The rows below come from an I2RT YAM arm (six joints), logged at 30 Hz.
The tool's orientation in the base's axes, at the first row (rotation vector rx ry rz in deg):
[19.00 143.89 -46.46]
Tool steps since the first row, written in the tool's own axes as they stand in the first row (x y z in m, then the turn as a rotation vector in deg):
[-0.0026 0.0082 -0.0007 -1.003 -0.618 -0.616]
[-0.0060 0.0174 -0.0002 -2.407 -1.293 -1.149]
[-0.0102 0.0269 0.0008 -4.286 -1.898 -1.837]
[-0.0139 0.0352 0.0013 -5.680 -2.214 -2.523]
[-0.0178 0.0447 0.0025 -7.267 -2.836 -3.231]
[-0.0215 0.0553 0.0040 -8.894 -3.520 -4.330]
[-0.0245 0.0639 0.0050 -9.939 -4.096 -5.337]
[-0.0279 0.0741 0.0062 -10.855 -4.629 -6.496]
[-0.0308 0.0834 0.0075 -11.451 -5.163 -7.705]
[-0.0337 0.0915 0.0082 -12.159 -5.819 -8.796]
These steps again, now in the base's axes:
[0.0050 0.0067 -0.0022 0.410 -0.203 1.248]
[0.0114 0.0135 -0.0052 1.172 -0.533 2.670]
[0.0188 0.0201 -0.0084 2.311 -0.752 4.409]
[0.0252 0.0261 -0.0109 3.139 -0.704 5.760]
[0.0324 0.0326 -0.0144 4.014 -0.902 7.373]
[0.0400 0.0398 -0.0187 4.758 -0.917 9.315]
[0.0460 0.0458 -0.0221 5.075 -0.855 10.842]
[0.0531 0.0530 -0.0262 5.243 -0.656 12.391]
[0.0594 0.0593 -0.0301 5.117 -0.403 13.813]
[0.0651 0.0651 -0.0331 5.086 -0.326 15.267]

